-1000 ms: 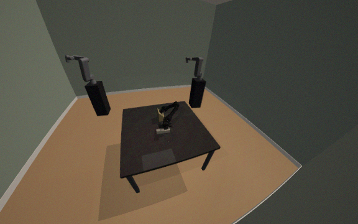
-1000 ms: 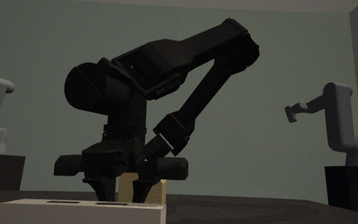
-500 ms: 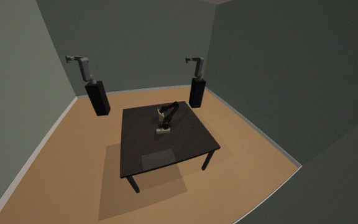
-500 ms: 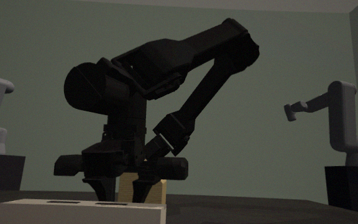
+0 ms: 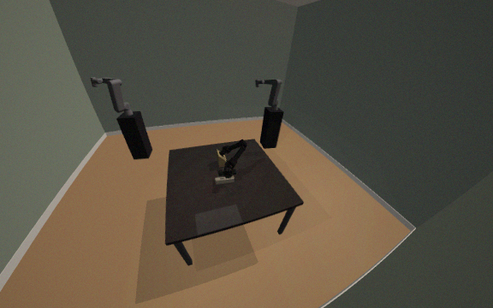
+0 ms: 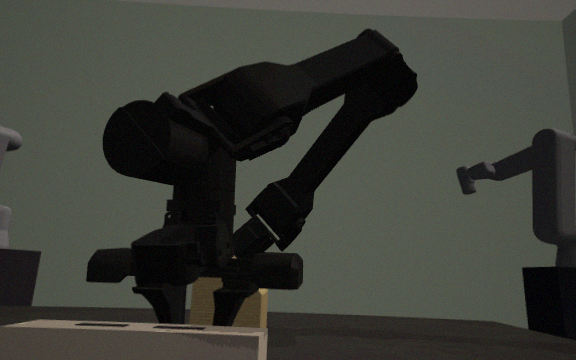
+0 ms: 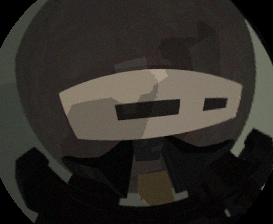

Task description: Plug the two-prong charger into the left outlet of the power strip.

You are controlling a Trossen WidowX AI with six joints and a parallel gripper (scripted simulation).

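Right now my gripper tip is 2 cm short of the black two-prong charger and 1 cm below it.
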